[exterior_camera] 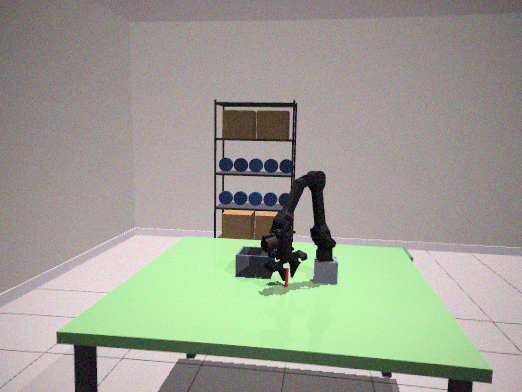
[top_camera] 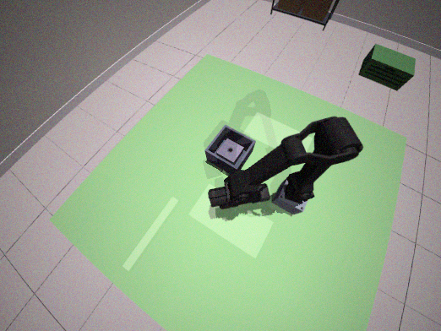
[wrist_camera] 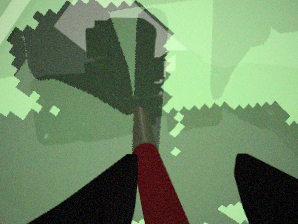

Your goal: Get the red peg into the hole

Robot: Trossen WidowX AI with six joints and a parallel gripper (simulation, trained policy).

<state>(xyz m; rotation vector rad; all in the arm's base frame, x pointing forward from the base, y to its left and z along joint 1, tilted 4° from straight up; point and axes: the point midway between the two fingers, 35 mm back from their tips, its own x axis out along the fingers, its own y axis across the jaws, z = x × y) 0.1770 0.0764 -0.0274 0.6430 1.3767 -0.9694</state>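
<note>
Now: gripper tip 1 cm short of the red peg, 1 cm to the right of it and 1 cm below it. The rest, counted from my gripper tip: grey box 13 cm ahead, 18 cm to the right; then plate 13 cm ahead, 18 cm to the right, 2 cm above.
</note>
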